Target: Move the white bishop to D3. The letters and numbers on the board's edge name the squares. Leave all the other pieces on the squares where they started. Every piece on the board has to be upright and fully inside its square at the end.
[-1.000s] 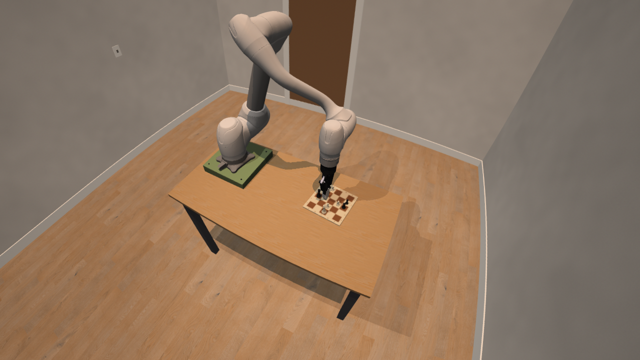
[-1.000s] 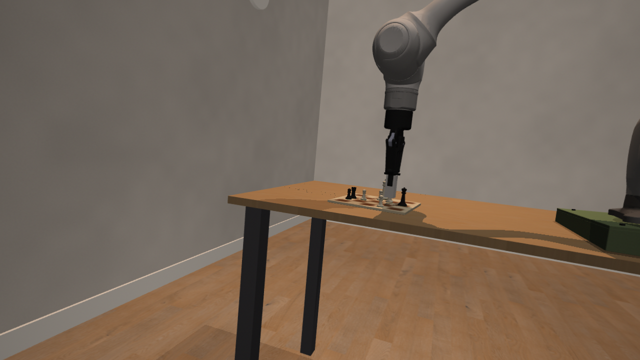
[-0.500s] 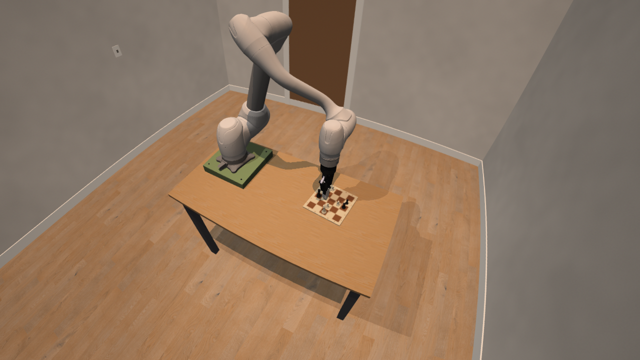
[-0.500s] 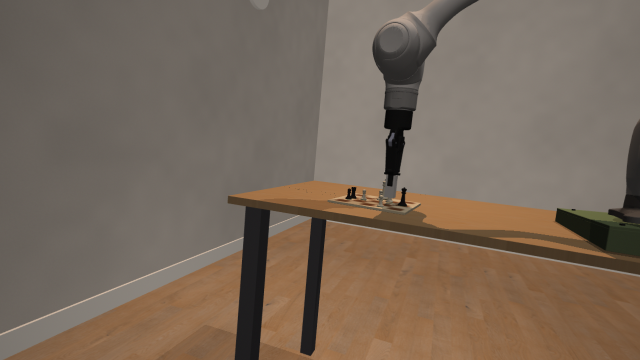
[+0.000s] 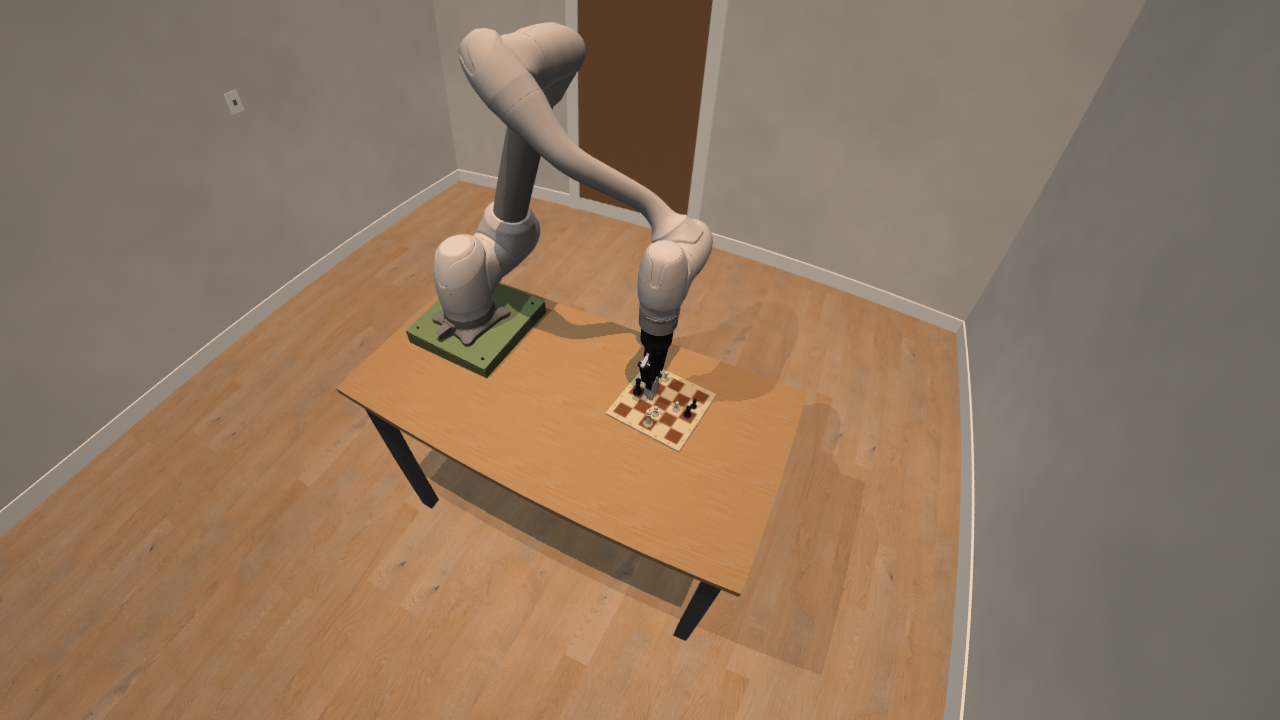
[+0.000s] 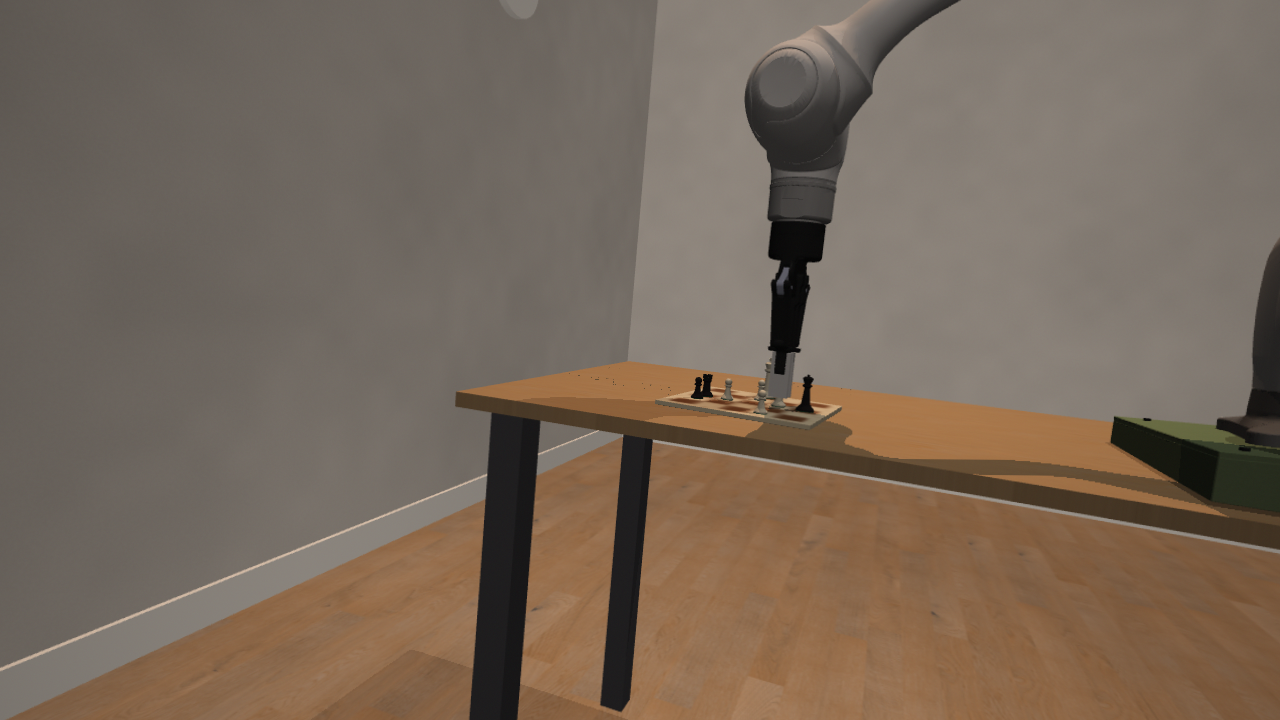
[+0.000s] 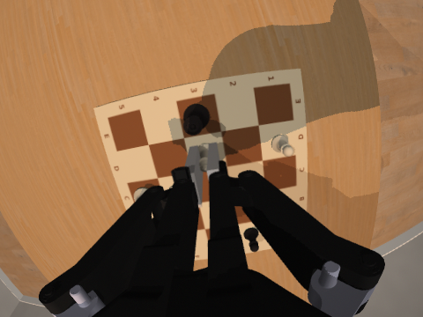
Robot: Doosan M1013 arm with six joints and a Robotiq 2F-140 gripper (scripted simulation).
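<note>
Now: the black piece 4 cm behind my hand, 1 cm to the right of it and 2 cm below it. From my hand the other things lie so: chessboard (4 cm ahead, 5 cm below); then tall white piece (5 cm ahead, 8 cm to the right, 2 cm below).
</note>
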